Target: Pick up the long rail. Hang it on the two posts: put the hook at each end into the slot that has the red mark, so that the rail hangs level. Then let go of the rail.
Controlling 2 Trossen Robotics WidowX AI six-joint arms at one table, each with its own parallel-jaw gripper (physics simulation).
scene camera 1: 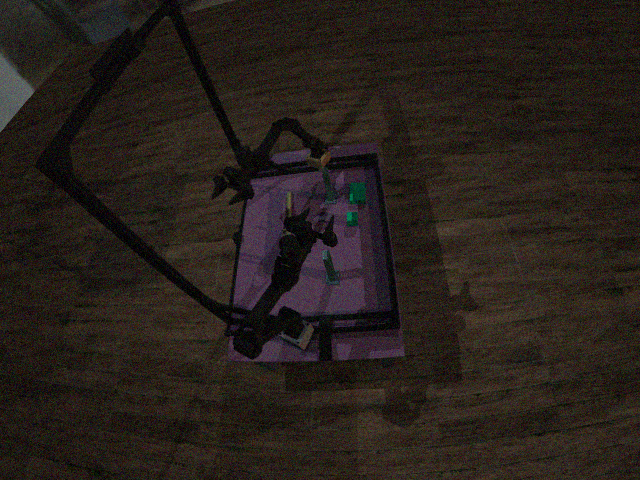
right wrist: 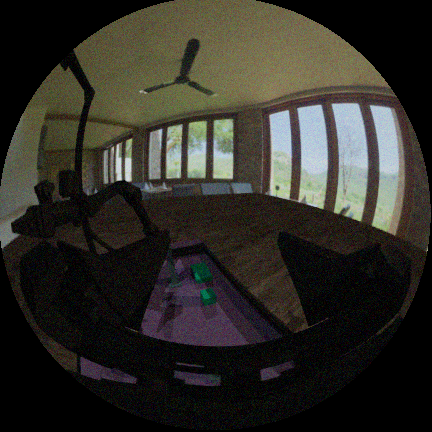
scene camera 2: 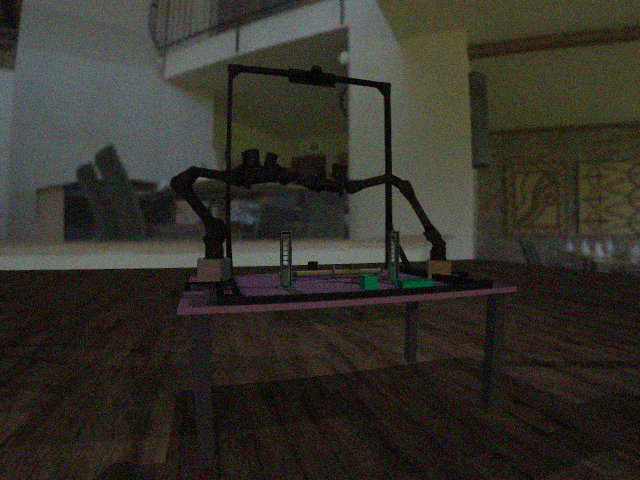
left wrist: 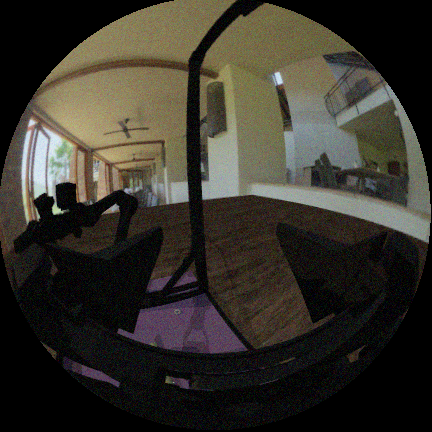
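Where they show: left gripper, fingertip midpoint: (scene camera 1: 220, 201) (scene camera 2: 298, 182) (left wrist: 220, 230); right gripper, fingertip midpoint: (scene camera 1: 321, 211) (right wrist: 225, 236) (scene camera 2: 299, 172); left arm's base at its link origin: (scene camera 1: 317, 154) (scene camera 2: 438, 260); right arm's base at its link origin: (scene camera 1: 293, 329) (scene camera 2: 214, 258).
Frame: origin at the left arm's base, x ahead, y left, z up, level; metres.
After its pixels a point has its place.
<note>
The long yellow rail (scene camera 1: 288, 203) @[x 0.335, y 0.002, z -0.044 m] (scene camera 2: 356, 271) @[x 0.372, y 0.037, z -0.054 m] lies on the table, partly hidden by the right arm in scene camera 1. Two grey-green slotted posts stand upright: one post (scene camera 1: 329, 267) @[x 0.614, y 0.402, z 0.061 m] (scene camera 2: 285, 258) @[x 0.602, y 0.382, z 0.021 m] shows a small red mark in scene camera 2; on the other post (scene camera 1: 328, 188) @[x 0.219, y 0.187, z 0.025 m] (scene camera 2: 393, 258) @[x 0.204, y 0.166, z 0.022 m] (right wrist: 173, 274) @[x 0.219, y 0.187, z -0.015 m] a mark is hard to make out. My left gripper (scene camera 1: 225, 198) @[x 0.655, y -0.002, z 0.364 m] (left wrist: 220, 230) @[x 0.655, y -0.002, z 0.364 m] is open and empty, high and off to the rail's left in scene camera 1. My right gripper (scene camera 1: 319, 215) @[x 0.548, y 0.380, z 0.351 m] (right wrist: 225, 236) @[x 0.548, y 0.380, z 0.351 m] is open and empty, high above the table between the posts.
A larger green block (scene camera 1: 357, 192) @[x 0.135, y 0.300, z -0.052 m] (scene camera 2: 415, 283) @[x 0.122, y 0.339, z -0.059 m] (right wrist: 201, 272) @[x 0.148, y 0.305, z -0.052 m] and a smaller green block (scene camera 1: 352, 219) @[x 0.309, y 0.354, z -0.031 m] (scene camera 2: 368, 281) @[x 0.292, y 0.372, z -0.051 m] (right wrist: 208, 296) @[x 0.312, y 0.350, z -0.032 m] lie near the posts. A tall dark frame (scene camera 2: 387, 134) @[x 0.236, y -0.330, z 0.666 m] (left wrist: 195, 150) @[x 0.983, y 0.063, z 0.493 m] arches over the purple table (scene camera 1: 351, 294) @[x 0.637, y 0.502, z -0.082 m]. In scene camera 2 the arms overlap in midair.
</note>
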